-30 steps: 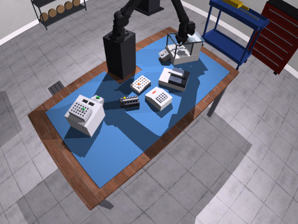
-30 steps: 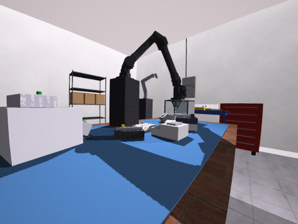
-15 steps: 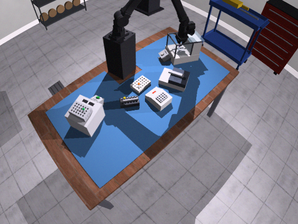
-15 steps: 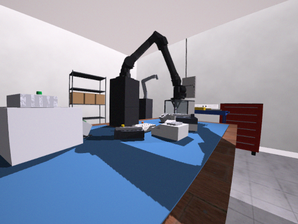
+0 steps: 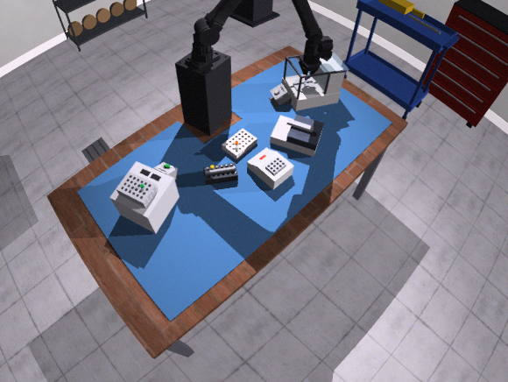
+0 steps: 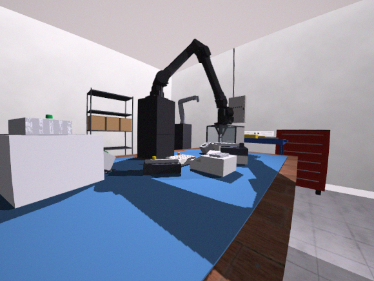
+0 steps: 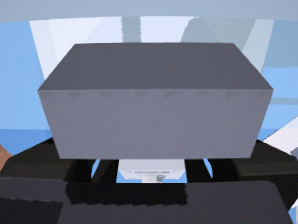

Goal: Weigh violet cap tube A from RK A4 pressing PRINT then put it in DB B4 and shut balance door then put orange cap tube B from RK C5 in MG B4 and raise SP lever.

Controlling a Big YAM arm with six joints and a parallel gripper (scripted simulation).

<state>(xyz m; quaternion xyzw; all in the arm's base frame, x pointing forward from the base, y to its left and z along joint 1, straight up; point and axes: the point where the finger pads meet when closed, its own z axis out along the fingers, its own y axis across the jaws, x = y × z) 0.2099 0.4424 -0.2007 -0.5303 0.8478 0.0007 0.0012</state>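
The violet-capped tube is 4 cm below my hand. From my hand the other things lie so: tube rack RK (46 cm to the right, 13 cm below, 2 cm ahead); then print key (13 cm to the right, 7 cm below, 6 cm behind); then SP lever (25 cm to the right, 17 cm ahead, 5 cm below).
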